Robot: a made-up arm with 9 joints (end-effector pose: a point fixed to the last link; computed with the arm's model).
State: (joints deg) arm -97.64 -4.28 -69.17 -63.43 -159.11 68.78 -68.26 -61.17 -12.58
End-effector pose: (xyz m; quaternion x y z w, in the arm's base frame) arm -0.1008 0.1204 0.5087 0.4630 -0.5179 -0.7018 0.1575
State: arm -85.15 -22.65 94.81 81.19 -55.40 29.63 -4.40 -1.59 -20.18
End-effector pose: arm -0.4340 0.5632 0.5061 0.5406 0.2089 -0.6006 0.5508
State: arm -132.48 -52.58 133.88 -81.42 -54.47 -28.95 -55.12 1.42 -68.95
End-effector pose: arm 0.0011 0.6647 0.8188 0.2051 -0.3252 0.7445 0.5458
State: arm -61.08 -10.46 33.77 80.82 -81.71 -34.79 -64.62 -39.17 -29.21
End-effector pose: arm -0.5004 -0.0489 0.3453 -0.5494 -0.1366 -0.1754 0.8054
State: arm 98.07 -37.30 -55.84 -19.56 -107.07 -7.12 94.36 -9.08 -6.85
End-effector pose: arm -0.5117 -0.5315 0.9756 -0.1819 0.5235 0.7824 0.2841
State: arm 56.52 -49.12 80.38 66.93 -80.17 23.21 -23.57 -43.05 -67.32
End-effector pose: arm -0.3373 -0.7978 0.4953 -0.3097 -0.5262 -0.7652 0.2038
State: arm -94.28 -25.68 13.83 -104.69 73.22 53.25 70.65 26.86 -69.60
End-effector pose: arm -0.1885 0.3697 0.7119 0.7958 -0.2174 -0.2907 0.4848
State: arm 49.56 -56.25 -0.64 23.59 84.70 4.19 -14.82 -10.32 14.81
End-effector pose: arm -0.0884 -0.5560 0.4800 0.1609 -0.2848 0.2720 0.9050
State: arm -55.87 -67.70 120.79 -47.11 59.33 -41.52 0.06 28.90 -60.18
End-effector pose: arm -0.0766 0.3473 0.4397 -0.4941 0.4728 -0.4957 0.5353
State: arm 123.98 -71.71 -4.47 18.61 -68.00 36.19 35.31 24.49 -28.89
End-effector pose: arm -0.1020 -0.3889 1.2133 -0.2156 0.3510 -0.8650 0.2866
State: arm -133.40 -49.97 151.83 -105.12 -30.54 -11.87 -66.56 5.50 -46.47
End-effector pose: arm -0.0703 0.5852 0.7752 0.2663 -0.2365 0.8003 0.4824
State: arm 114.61 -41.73 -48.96 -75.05 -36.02 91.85 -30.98 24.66 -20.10
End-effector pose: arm -0.2012 -0.2537 1.1740 0.5923 0.0739 -0.7966 0.0958
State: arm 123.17 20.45 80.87 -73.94 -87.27 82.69 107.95 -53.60 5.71
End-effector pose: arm -0.5887 -0.1290 1.1156 0.9102 -0.2787 0.2017 0.2305
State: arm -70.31 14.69 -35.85 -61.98 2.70 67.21 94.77 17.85 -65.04
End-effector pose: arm -0.3135 -0.0517 0.5894 0.7047 -0.0887 -0.5549 0.4331
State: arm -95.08 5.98 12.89 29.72 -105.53 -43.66 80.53 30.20 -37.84
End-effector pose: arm -0.6089 0.1826 0.7491 0.5787 -0.7930 -0.1094 0.1556
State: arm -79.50 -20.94 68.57 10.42 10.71 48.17 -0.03 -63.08 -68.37
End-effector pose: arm -0.5043 0.7062 0.4338 0.4285 0.7032 -0.1579 0.5450
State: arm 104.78 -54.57 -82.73 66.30 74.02 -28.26 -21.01 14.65 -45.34
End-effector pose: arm -0.2262 -0.3800 1.1757 -0.5145 -0.7066 0.4778 0.0877
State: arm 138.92 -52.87 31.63 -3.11 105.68 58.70 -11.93 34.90 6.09
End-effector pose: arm -0.1582 -0.1404 1.2574 -0.5481 0.2271 0.2084 0.7775
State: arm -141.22 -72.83 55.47 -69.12 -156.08 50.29 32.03 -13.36 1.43
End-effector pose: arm 0.1390 0.5450 1.1139 0.7942 0.0630 0.1987 0.5707
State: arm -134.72 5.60 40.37 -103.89 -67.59 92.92 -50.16 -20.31 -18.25
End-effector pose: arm -0.2636 0.3596 0.9676 -0.8182 0.0494 0.5589 0.1255
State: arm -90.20 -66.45 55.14 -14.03 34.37 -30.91 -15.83 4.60 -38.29
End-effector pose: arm 0.1146 0.5027 0.6611 -0.5273 0.8328 0.1413 0.0916
